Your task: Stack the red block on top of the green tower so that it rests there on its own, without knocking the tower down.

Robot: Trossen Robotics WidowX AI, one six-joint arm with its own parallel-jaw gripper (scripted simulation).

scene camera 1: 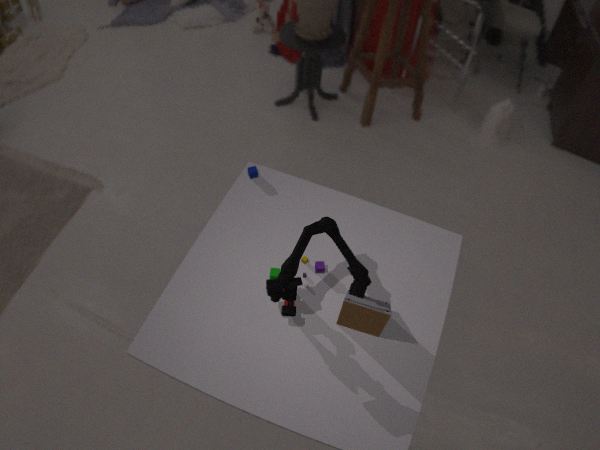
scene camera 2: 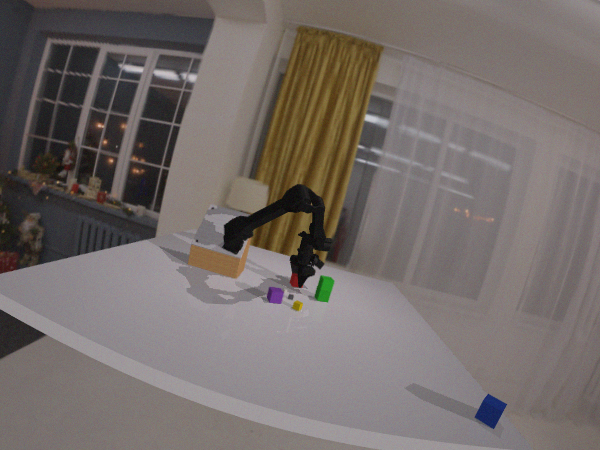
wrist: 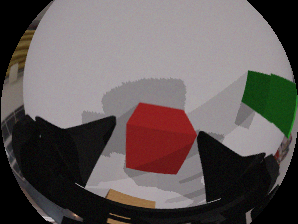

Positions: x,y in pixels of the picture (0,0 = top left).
Labels:
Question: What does my gripper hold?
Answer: Nothing.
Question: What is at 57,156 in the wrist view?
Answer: My gripper.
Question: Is my gripper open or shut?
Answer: Open.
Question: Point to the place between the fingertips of my gripper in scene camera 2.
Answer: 296,283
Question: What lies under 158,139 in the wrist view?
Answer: A red block.

